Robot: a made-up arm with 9 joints. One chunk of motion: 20 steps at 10 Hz.
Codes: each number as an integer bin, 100 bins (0 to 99) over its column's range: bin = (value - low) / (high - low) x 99, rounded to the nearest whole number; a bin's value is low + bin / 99 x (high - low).
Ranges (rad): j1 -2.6..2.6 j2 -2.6..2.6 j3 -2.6..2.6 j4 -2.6..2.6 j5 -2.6..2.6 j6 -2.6..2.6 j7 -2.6..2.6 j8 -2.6..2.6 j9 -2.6..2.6
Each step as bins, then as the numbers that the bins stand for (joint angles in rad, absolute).
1 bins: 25 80 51 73 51 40 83 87 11
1 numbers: -1.2869 1.6020 0.0788 1.2343 0.0788 -0.4990 1.7596 1.9697 -2.0222
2 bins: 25 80 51 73 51 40 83 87 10
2 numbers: -1.2869 1.6020 0.0788 1.2343 0.0788 -0.4990 1.7596 1.9697 -2.0747
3 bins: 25 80 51 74 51 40 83 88 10
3 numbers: -1.2869 1.6020 0.0788 1.2869 0.0788 -0.4990 1.7596 2.0222 -2.0747
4 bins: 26 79 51 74 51 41 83 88 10
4 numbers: -1.2343 1.5495 0.0788 1.2869 0.0788 -0.4465 1.7596 2.0222 -2.0747
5 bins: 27 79 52 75 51 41 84 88 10
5 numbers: -1.1818 1.5495 0.1313 1.3394 0.0788 -0.4465 1.8121 2.0222 -2.0747
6 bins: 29 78 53 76 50 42 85 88 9
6 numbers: -1.0768 1.4970 0.1838 1.3919 0.0263 -0.3939 1.8646 2.0222 -2.1273
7 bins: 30 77 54 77 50 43 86 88 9
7 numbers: -1.0242 1.4444 0.2364 1.4444 0.0263 -0.3414 1.9172 2.0222 -2.1273
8 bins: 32 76 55 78 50 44 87 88 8
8 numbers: -0.9192 1.3919 0.2889 1.4970 0.0263 -0.2889 1.9697 2.0222 -2.1798
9 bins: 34 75 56 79 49 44 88 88 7
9 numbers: -0.8141 1.3394 0.3414 1.5495 -0.0263 -0.2889 2.0222 2.0222 -2.2323
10 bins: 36 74 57 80 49 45 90 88 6
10 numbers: -0.7091 1.2869 0.3939 1.6020 -0.0263 -0.2364 2.1273 2.0222 -2.2848
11 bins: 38 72 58 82 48 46 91 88 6
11 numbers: -0.6040 1.1818 0.4465 1.7071 -0.0788 -0.1838 2.1798 2.0222 -2.2848
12 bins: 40 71 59 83 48 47 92 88 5
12 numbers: -0.4990 1.1293 0.4990 1.7596 -0.0788 -0.1313 2.2323 2.0222 -2.3374
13 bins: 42 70 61 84 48 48 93 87 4
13 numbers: -0.3939 1.0768 0.6040 1.8121 -0.0788 -0.0788 2.2848 1.9697 -2.3899
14 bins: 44 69 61 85 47 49 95 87 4
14 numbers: -0.2889 1.0242 0.6040 1.8646 -0.1313 -0.0263 2.3899 1.9697 -2.3899
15 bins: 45 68 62 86 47 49 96 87 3
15 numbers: -0.2364 0.9717 0.6566 1.9172 -0.1313 -0.0263 2.4424 1.9697 -2.4424
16 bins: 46 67 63 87 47 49 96 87 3
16 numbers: -0.1838 0.9192 0.7091 1.9697 -0.1313 -0.0263 2.4424 1.9697 -2.4424
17 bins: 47 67 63 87 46 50 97 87 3
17 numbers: -0.1313 0.9192 0.7091 1.9697 -0.1838 0.0263 2.4949 1.9697 -2.4424
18 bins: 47 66 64 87 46 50 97 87 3
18 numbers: -0.1313 0.8667 0.7616 1.9697 -0.1838 0.0263 2.4949 1.9697 -2.4424
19 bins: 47 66 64 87 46 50 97 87 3
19 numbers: -0.1313 0.8667 0.7616 1.9697 -0.1838 0.0263 2.4949 1.9697 -2.4424
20 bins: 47 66 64 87 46 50 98 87 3
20 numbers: -0.1313 0.8667 0.7616 1.9697 -0.1838 0.0263 2.5475 1.9697 -2.4424
